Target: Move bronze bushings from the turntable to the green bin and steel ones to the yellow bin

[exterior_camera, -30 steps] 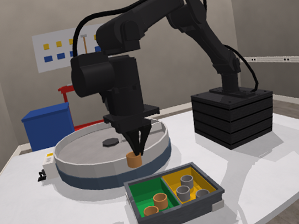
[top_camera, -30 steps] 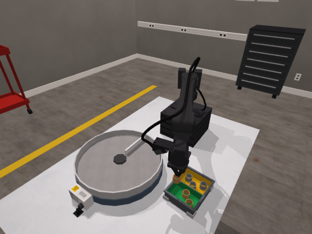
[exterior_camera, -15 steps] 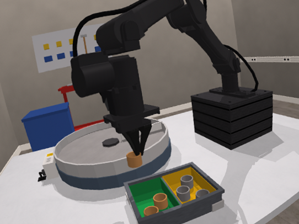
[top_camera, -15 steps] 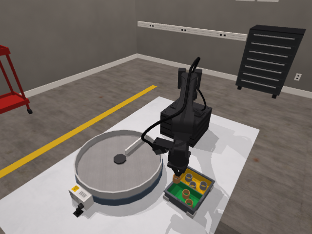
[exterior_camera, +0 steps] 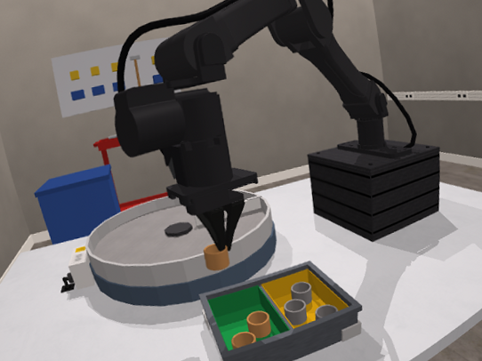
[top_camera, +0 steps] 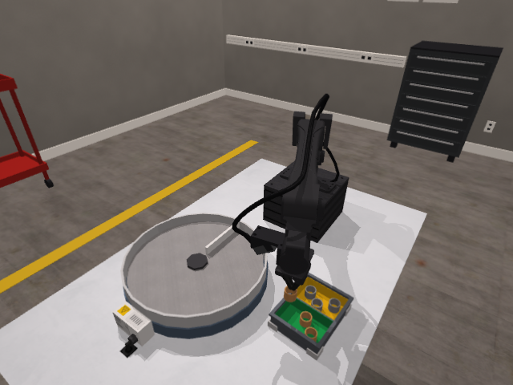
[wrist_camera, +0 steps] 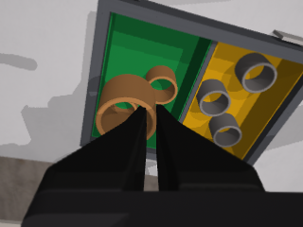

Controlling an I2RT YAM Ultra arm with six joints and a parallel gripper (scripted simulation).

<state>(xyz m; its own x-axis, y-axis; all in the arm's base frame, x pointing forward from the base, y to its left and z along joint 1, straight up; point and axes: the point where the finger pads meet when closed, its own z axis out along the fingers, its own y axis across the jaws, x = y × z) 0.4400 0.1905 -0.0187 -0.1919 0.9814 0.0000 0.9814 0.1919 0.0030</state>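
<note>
The green bin lies 120 mm below my hand and 40 mm to the left of it. The rest, counted from my hand: dark grey tray (110 mm below, 40 mm to the left, 40 mm behind); then turntable (310 mm to the right, 80 mm below, 20 mm ahead); then yellow bin (120 mm below, 90 mm behind, 50 mm to the left).
</note>
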